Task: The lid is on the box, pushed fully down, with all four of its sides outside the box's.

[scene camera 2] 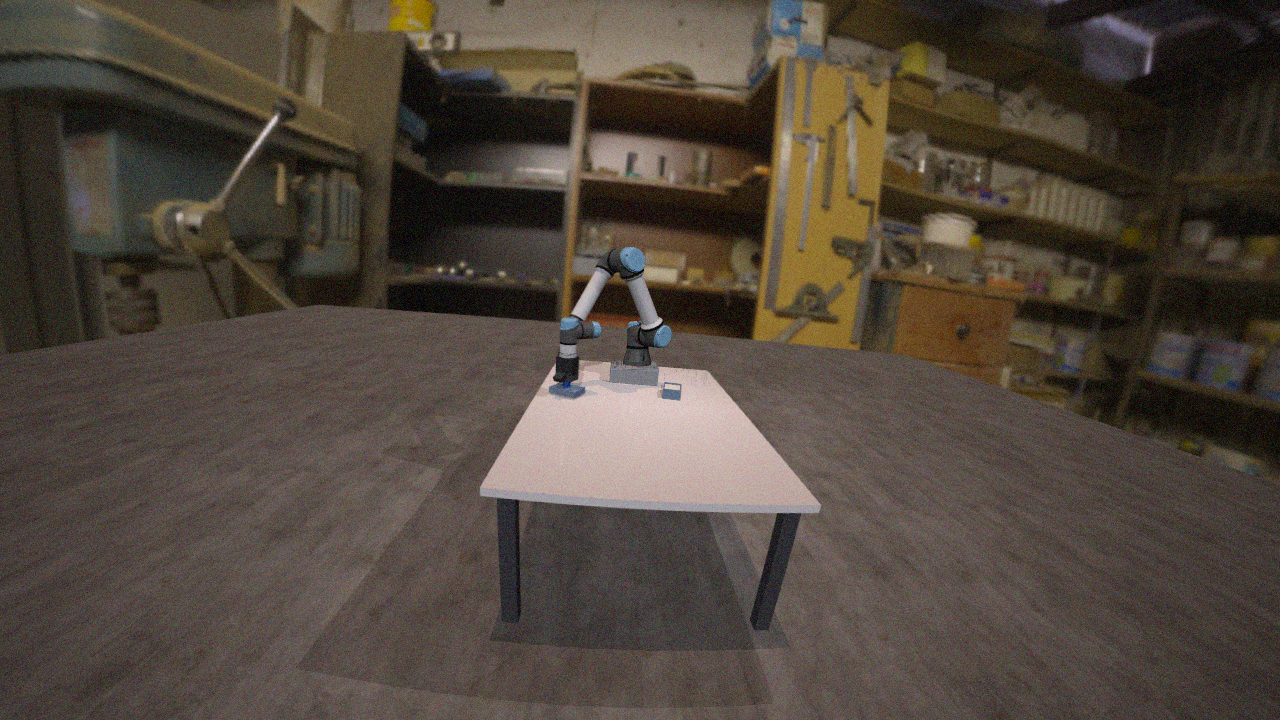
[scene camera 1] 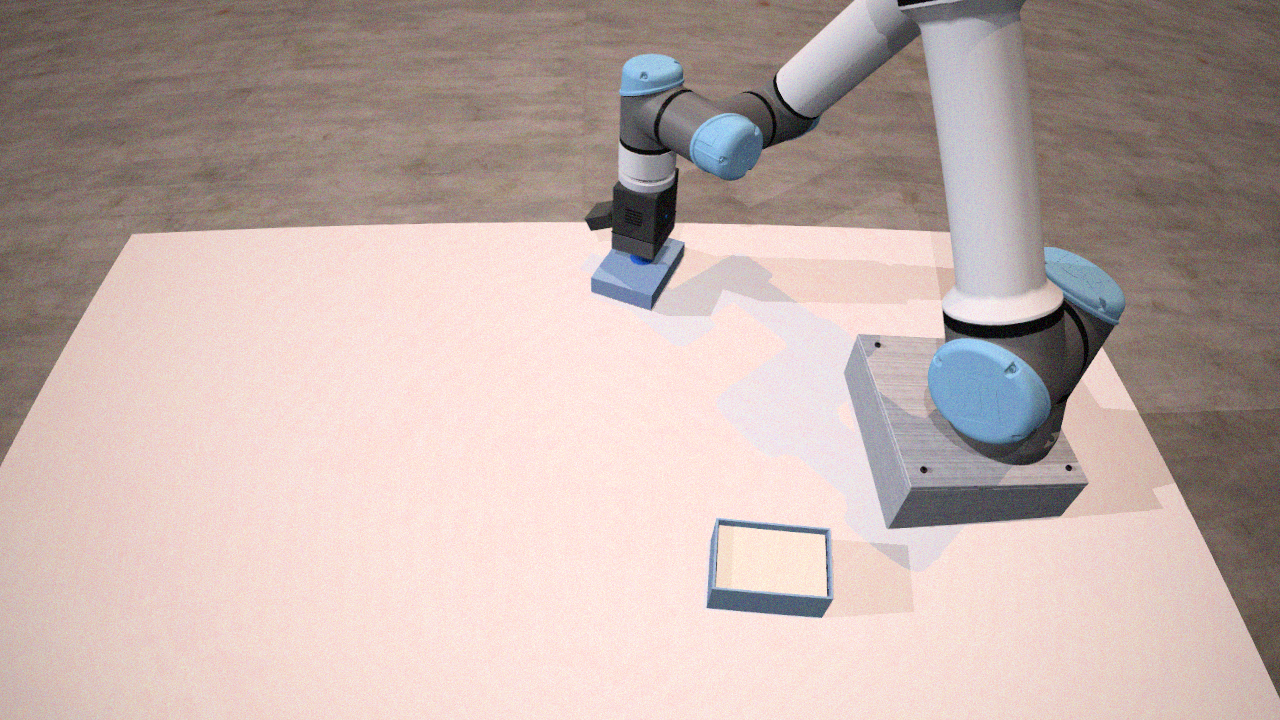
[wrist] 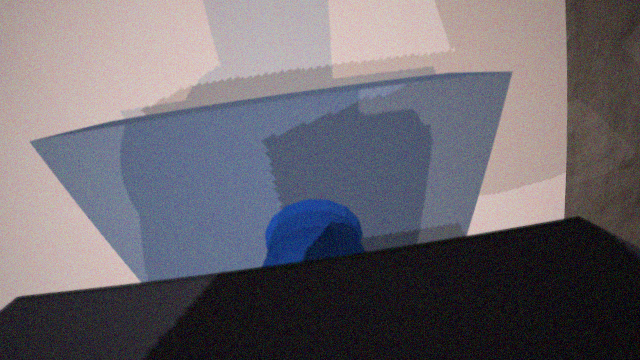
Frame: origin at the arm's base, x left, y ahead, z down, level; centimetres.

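Seen in the pictures: hand, tool point: (scene camera 2: 566,389) (scene camera 1: 642,264) (wrist: 312,218); arm's base, link origin: (scene camera 2: 637,363).
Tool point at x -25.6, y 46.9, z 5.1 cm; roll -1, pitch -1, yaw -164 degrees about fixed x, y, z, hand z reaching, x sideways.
Note:
Offsets run from my tool point to a thing's top centre. Level surfaces: height alone.
The blue lid {dx +0.5, dy +0.4, dz -1.4 cm} (scene camera 1: 622,281) (scene camera 2: 567,391) (wrist: 200,175) lies near the far table edge in scene camera 1, closed face up; its underside is hidden. My gripper's blue suction cup (scene camera 1: 640,258) (scene camera 2: 566,385) (wrist: 314,225) is pressed on the lid's top and looks squashed, holding it by suction, with the lid low at the table. The black housing hides part of the lid in the wrist view. The open blue box {dx +46.3, dy -19.1, dz -2.4 cm} (scene camera 1: 769,604) (scene camera 2: 671,394) stands upright, apart from the lid, at the lower middle right in scene camera 1. Its inside looks pale.
The grey robot base block (scene camera 1: 984,505) (scene camera 2: 634,374) stands on the table {dz +2.3 cm} (scene camera 1: 358,447) (scene camera 2: 635,456), right of the lid and behind the box in scene camera 1. The arm spans from the base to the lid. Shelves stand far beyond the table in scene camera 2.

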